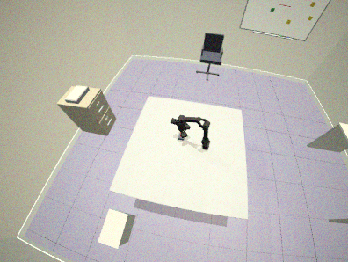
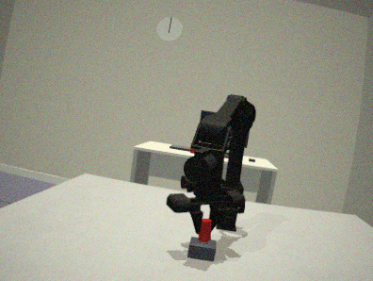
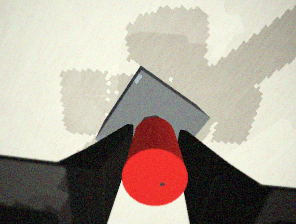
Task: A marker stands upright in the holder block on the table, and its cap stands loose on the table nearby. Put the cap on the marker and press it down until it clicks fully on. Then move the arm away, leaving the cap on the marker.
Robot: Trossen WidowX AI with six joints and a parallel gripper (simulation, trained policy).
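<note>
Right now the red cap is 1 cm ahead of my gripper tip and 1 cm above it. The rest, counted from my gripper tip: grey holder block 1 cm ahead, 4 cm below.
</note>
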